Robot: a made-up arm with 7 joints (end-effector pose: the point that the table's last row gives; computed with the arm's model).
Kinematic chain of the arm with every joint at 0, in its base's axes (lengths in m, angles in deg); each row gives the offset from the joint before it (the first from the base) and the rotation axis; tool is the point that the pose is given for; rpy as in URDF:
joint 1: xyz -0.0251 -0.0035 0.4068 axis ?
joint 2: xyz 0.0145 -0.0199 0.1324 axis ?
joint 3: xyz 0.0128 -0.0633 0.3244 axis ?
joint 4: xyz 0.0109 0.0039 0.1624 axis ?
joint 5: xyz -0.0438 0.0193 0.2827 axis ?
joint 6: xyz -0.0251 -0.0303 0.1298 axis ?
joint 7: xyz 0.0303 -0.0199 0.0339 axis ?
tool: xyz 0.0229 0.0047 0.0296 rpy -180 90 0
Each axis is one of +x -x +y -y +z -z.
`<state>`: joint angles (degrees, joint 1 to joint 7).
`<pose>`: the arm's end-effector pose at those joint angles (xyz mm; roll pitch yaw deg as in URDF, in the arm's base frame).
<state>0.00 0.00 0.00 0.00 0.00 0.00 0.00</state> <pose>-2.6 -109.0 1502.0 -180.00 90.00 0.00</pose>
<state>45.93 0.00 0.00 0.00 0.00 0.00 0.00</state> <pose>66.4 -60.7 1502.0 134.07 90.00 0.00</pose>
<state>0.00 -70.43 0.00 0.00 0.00 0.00 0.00</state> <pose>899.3 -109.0 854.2 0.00 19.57 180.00</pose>
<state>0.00 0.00 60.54 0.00 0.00 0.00 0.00</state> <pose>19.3 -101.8 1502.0 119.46 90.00 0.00</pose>
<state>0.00 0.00 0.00 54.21 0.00 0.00 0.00</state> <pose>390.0 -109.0 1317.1 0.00 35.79 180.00</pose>
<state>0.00 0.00 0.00 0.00 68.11 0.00 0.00</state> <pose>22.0 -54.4 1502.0 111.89 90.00 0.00</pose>
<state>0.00 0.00 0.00 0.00 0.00 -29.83 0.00</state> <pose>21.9 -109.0 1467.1 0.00 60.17 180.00</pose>
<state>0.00 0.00 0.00 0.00 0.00 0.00 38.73</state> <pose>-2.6 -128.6 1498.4 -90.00 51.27 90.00</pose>
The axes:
joint 1: +z
joint 2: -y
joint 3: +z
joint 4: +y
joint 5: +z
joint 6: -y
joint 7: +x

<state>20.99 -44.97 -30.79 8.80 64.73 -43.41 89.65</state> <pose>696.0 143.0 1071.5 -0.71 -29.07 130.82</pose>
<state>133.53 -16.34 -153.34 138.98 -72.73 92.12 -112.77</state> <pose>346.3 48.6 804.3 -18.48 -54.25 -0.76</pose>
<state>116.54 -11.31 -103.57 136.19 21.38 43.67 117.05</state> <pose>372.1 116.6 721.9 1.27 -4.64 60.99</pose>
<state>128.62 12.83 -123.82 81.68 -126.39 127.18 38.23</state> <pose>508.3 151.9 1083.2 75.07 16.04 -56.11</pose>
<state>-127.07 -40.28 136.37 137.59 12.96 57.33 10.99</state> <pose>189.8 -87.4 838.5 -49.44 21.04 157.41</pose>
